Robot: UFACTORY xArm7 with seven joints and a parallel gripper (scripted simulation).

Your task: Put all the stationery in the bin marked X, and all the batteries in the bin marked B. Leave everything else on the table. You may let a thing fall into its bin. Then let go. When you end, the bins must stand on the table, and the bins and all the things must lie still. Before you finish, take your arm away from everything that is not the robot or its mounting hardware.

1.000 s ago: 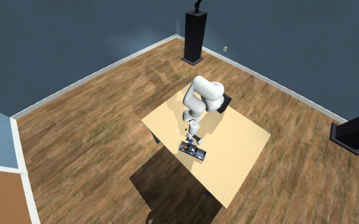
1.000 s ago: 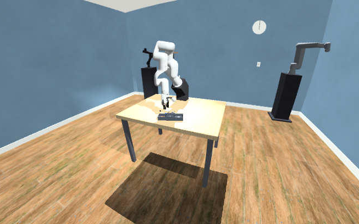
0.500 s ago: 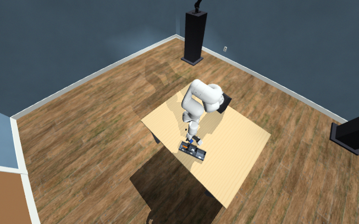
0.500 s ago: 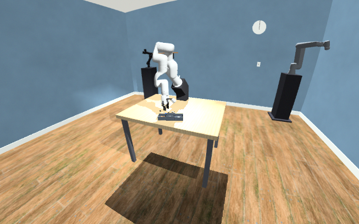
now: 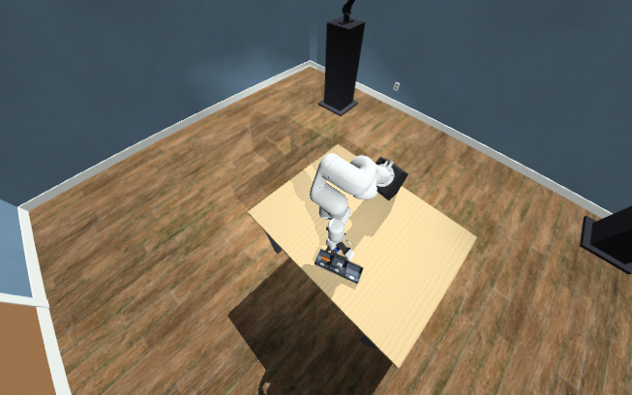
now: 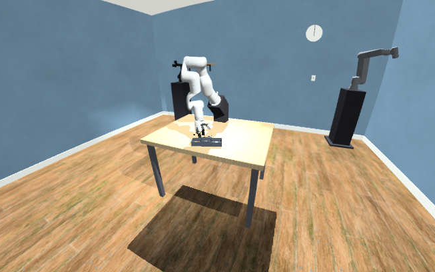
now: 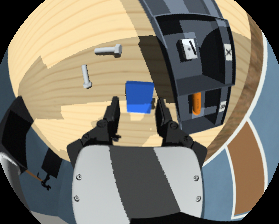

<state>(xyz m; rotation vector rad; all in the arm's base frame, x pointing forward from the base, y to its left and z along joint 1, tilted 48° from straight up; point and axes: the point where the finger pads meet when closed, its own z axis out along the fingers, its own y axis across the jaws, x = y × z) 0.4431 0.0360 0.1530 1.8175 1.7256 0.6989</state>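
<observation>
My hand is 40 mm above the blue block. Also, from my hand: dark double bin 80 mm to the left, 70 mm ahead, 20 mm below; pencil sharpener 80 mm to the left, 60 mm ahead, 30 mm below; orange battery 90 mm ahead, 30 mm below.
</observation>
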